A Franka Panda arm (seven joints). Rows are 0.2 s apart.
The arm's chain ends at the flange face. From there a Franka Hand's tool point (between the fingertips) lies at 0.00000 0.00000 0.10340 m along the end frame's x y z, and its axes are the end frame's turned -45 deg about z.
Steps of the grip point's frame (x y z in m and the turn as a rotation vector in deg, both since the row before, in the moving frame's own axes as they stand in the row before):
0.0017, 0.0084, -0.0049, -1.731, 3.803, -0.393
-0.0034, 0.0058, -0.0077, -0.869, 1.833, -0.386
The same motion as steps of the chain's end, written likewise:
0.0001, 0.0074, -0.0046, 1.465, 3.913, -0.393
-0.0017, 0.0077, -0.0076, 0.682, 1.911, -0.386

